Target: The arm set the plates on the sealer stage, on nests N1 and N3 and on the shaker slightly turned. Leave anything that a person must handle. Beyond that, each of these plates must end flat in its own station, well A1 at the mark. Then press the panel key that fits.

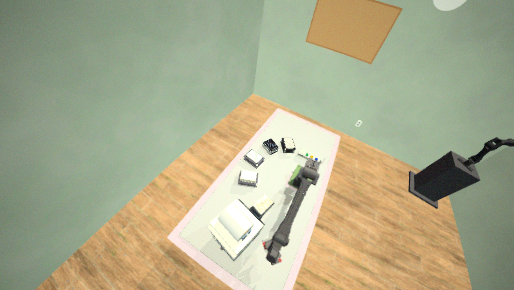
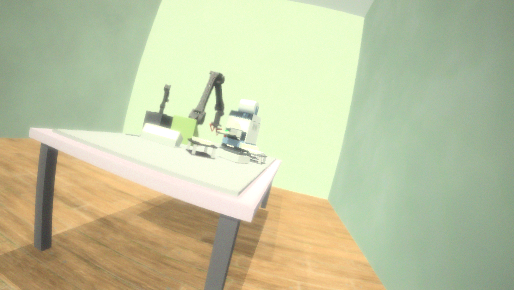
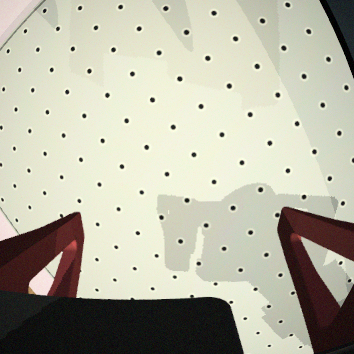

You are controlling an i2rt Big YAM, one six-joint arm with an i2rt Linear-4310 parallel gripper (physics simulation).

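My gripper [image 1: 272, 253] [image 2: 216, 128] [image 3: 183, 222] is open and empty, its red fingers wide apart over the perforated mat, beside the white sealer [image 1: 237, 226] [image 2: 251, 128]. A pale-topped plate [image 1: 263, 205] is at the sealer's stage. White-topped plates sit on two stands, one [image 1: 248, 177] nearer the sealer and one [image 1: 254, 157] farther off. Beyond are a black rack-like item [image 1: 270, 146] and a pale-topped item on a dark base [image 1: 288, 144]. Nest labels, the shaker, A1 corners and small tilts cannot be made out. The key panel [image 1: 302, 154] shows green, orange and blue keys, partly behind the arm.
The arm [image 1: 295, 210] [image 2: 204, 102] stretches along one long side of the table from its base near the panel. A green block [image 1: 295, 175] [image 2: 184, 128] stands by the base. A dark pedestal [image 1: 445, 178] with another arm stands off the table.
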